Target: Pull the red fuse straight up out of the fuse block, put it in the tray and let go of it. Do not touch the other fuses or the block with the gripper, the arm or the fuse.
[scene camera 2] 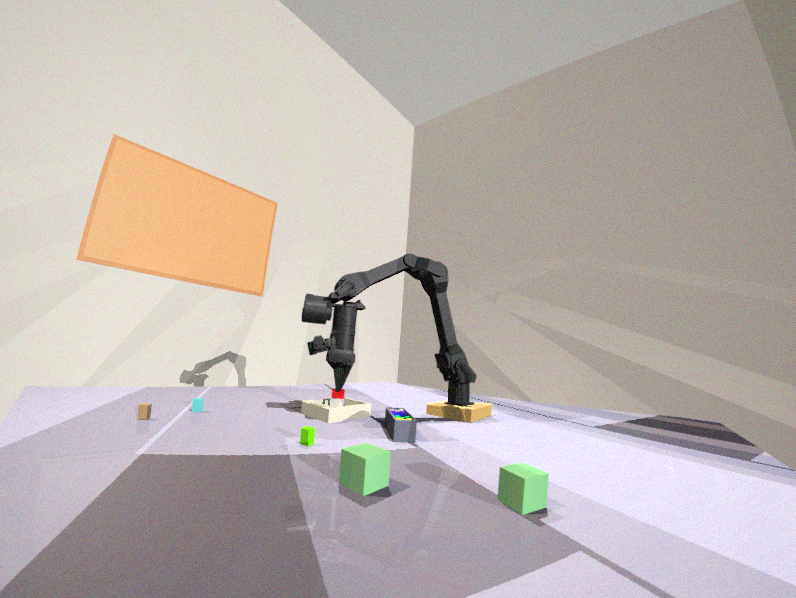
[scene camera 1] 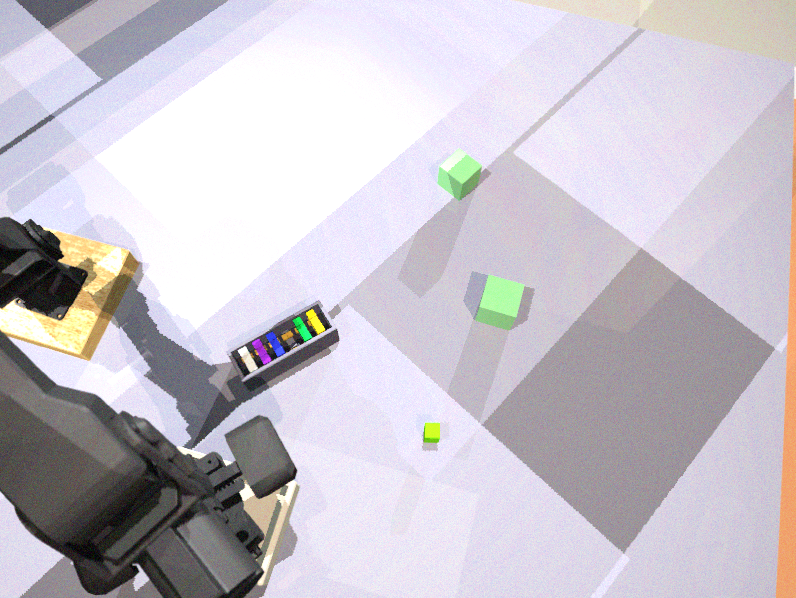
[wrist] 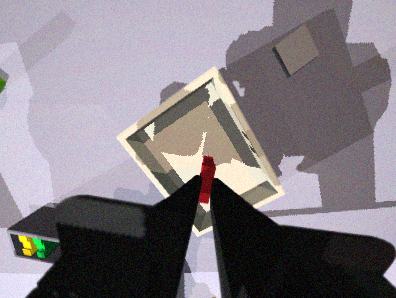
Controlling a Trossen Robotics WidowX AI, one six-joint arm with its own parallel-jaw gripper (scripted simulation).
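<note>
A cream tray (scene camera 1: 272,514) is part of the scene. The same cream tray (scene camera 2: 323,410) is visible again, and so is the cream tray (wrist: 169,143). A red fuse is held by the gripper (scene camera 1: 210,510). There is a further view of the gripper (scene camera 2: 338,391), and another of the gripper (wrist: 205,182).
</note>
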